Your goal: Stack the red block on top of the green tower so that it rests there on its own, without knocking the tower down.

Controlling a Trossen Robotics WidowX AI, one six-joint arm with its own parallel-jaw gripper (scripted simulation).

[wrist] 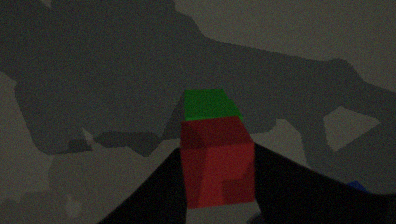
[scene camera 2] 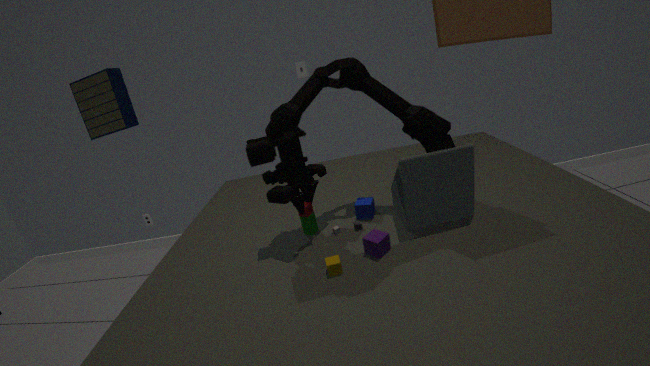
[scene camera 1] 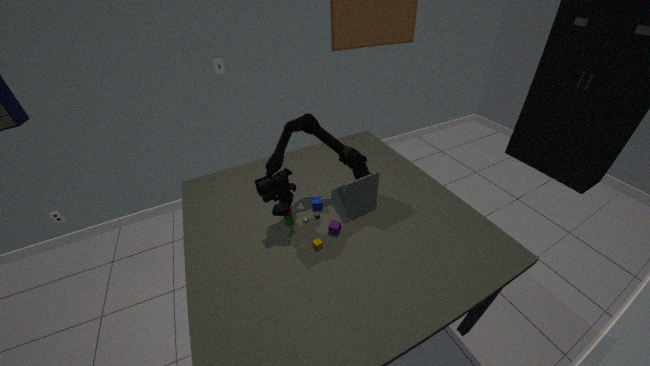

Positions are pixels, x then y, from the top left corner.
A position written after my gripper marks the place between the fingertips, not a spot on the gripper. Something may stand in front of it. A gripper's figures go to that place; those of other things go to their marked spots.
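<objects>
Distance of my gripper (wrist: 213, 152): 0.11 m from the lens. Distance of a red block (wrist: 217, 154): 0.09 m from the lens.
</objects>
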